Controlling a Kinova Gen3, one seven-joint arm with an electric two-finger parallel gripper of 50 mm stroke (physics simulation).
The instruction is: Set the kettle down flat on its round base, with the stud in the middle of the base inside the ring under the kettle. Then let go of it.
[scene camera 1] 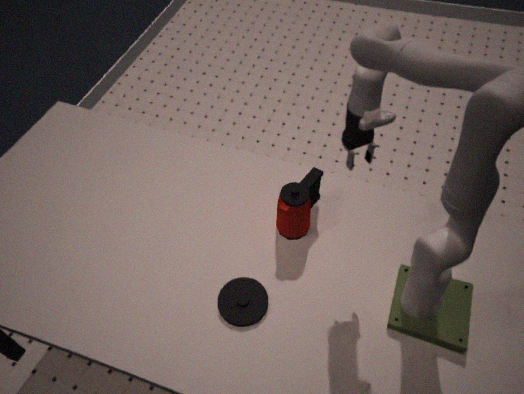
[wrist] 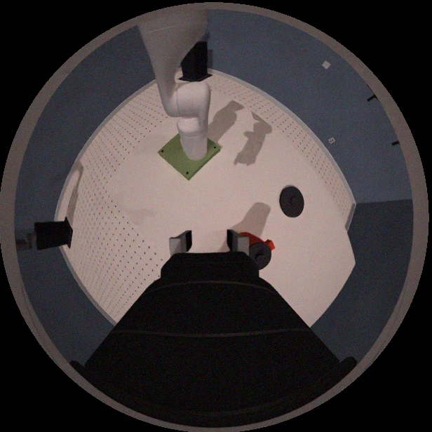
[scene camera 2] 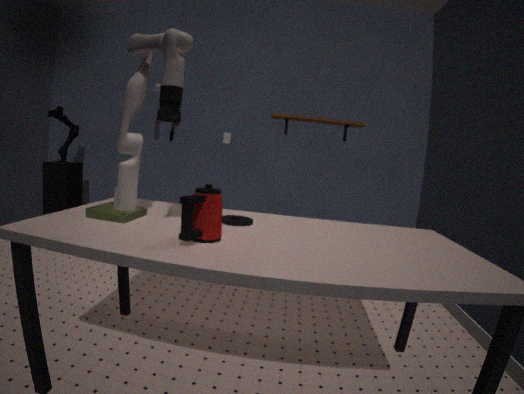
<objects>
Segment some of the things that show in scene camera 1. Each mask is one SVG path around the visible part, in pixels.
My gripper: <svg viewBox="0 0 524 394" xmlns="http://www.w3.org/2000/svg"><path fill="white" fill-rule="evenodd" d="M347 110L346 128L342 134L342 145L348 152L346 166L351 171L353 170L355 155L353 149L368 144L365 160L370 164L377 145L373 142L374 129L361 130L358 127L361 118L354 117Z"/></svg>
A round black base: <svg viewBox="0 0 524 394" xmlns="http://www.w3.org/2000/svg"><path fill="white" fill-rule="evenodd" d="M240 277L229 281L222 287L218 295L217 305L220 315L226 322L237 327L247 327L257 323L264 317L268 309L268 294L264 286L257 280Z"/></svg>
</objects>
